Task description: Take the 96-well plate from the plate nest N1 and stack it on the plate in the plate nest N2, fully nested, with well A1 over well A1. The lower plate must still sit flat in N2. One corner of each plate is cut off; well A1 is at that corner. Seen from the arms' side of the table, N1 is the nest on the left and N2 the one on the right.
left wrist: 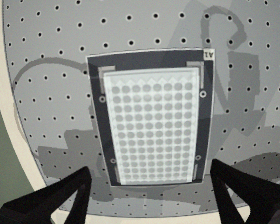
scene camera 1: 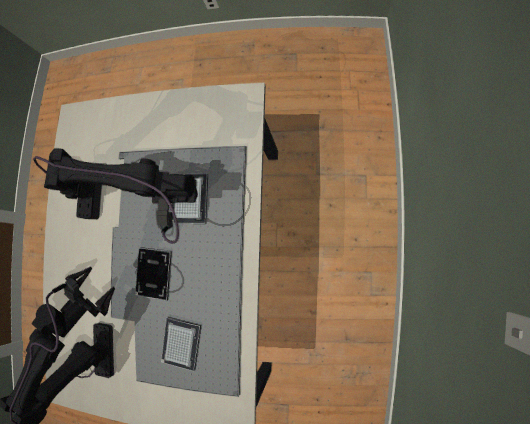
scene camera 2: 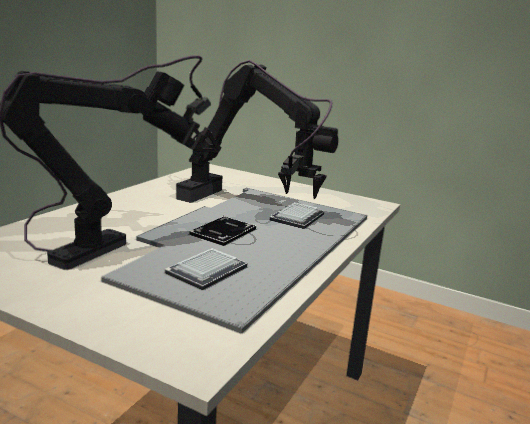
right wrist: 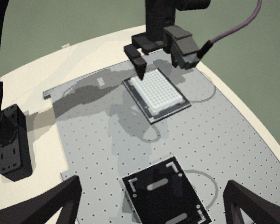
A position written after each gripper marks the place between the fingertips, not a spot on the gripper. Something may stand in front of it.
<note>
In view: the left gripper (left wrist: 150, 171), the right gripper (scene camera 2: 212, 146), a 96-well plate (left wrist: 164, 163) and a 96-well plate (scene camera 2: 208, 263).
The left gripper is seen too in the right wrist view (right wrist: 158, 72). The right gripper also shows in scene camera 1 (scene camera 1: 102, 277) and in the right wrist view (right wrist: 154, 189).
</note>
